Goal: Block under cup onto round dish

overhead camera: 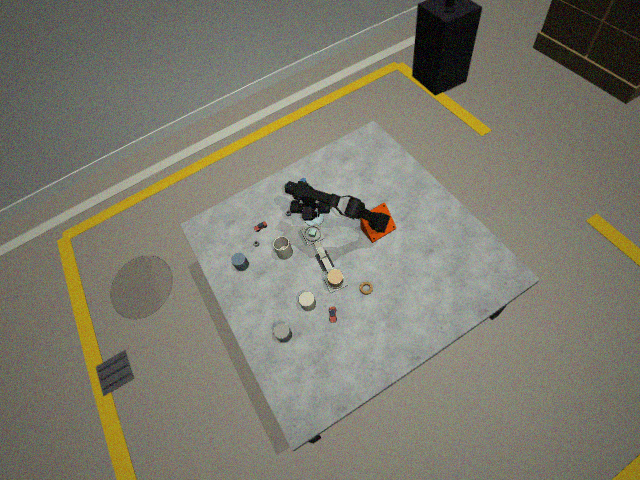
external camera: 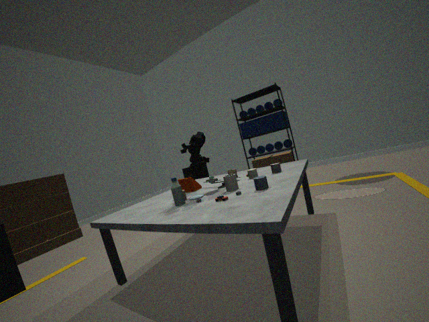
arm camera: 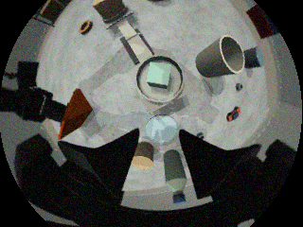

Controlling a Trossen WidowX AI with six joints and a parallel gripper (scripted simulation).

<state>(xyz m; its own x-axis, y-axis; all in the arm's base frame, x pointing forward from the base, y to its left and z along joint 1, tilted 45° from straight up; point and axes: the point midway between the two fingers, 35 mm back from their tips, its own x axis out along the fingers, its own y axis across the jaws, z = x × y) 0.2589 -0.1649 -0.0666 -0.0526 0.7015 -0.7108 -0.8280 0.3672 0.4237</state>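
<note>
My gripper tip is 6 cm to the right of the pale green block, 4 cm short of it and 4 cm above it. From my gripper tip the other things lie so: tan cup: 12 cm to the right, 12 cm behind, 9 cm below; then bottle: 19 cm to the right, 5 cm behind, 1 cm below; then round pale blue dish: 12 cm below, 7 cm to the right, 2 cm behind.
</note>
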